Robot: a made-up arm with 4 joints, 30 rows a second.
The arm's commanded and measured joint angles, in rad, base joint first. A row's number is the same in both.
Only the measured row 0 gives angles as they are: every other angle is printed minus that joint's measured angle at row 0.
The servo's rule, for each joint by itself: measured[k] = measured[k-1] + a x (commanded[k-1-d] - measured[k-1]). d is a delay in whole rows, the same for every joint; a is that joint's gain. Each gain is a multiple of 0.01, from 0.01 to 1. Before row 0 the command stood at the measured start. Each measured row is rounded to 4 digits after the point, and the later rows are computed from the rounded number. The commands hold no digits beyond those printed.
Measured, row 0:
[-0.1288 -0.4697 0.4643 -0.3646]
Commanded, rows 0 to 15:
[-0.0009 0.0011 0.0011 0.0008]
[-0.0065 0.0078 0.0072 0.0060]
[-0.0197 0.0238 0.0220 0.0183]
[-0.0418 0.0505 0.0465 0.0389]
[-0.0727 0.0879 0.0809 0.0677]
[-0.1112 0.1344 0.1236 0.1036]
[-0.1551 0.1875 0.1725 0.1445]
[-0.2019 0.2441 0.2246 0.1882]
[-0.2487 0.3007 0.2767 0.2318]
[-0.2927 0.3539 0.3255 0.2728]
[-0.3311 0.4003 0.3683 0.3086]
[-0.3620 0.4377 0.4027 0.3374]
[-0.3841 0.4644 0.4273 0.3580]
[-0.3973 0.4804 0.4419 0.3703]
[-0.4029 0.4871 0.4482 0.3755]
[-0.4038 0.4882 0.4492 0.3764]
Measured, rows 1 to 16:
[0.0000 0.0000 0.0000 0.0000]
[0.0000 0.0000 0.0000 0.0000]
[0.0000 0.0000 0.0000 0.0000]
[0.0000 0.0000 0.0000 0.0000]
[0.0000 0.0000 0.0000 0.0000]
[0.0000 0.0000 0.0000 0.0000]
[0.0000 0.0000 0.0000 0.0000]
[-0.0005 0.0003 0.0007 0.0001]
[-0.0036 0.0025 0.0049 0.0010]
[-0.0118 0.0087 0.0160 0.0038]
[-0.0271 0.0208 0.0358 0.0094]
[-0.0504 0.0403 0.0651 0.0187]
[-0.0814 0.0676 0.1031 0.0323]
[-0.1190 0.1024 0.1482 0.0503]
[-0.1613 0.1435 0.1979 0.0724]
[-0.2059 0.1891 0.2491 0.0979]
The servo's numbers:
d 7
a 0.51 0.29 0.65 0.16

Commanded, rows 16 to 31:
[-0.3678 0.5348 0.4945 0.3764]
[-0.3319 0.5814 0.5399 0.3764]
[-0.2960 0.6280 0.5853 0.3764]
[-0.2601 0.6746 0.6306 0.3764]
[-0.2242 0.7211 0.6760 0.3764]
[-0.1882 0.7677 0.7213 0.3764]
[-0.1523 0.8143 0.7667 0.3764]
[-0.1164 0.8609 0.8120 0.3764]
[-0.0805 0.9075 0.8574 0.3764]
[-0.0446 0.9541 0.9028 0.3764]
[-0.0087 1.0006 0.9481 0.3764]
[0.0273 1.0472 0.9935 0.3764]
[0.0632 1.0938 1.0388 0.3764]
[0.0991 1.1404 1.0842 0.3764]
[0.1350 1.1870 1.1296 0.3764]
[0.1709 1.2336 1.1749 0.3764]
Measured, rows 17 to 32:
[-0.2502 0.2369 0.2988 0.1259]
[-0.2915 0.2843 0.3440 0.1551]
[-0.3275 0.3288 0.3822 0.1843]
[-0.3564 0.3681 0.4115 0.2121]
[-0.3773 0.4007 0.4313 0.2374]
[-0.3904 0.4258 0.4423 0.2595]
[-0.3972 0.4439 0.4468 0.2782]
[-0.3822 0.4703 0.4778 0.2939]
[-0.3565 0.5025 0.5182 0.3071]
[-0.3256 0.5389 0.5618 0.3182]
[-0.2922 0.5783 0.6065 0.3275]
[-0.2575 0.6197 0.6517 0.3353]
[-0.2222 0.6626 0.6969 0.3419]
[-0.1866 0.7066 0.7423 0.3474]
[-0.1508 0.7513 0.7876 0.3520]
[-0.1149 0.7966 0.8330 0.3559]

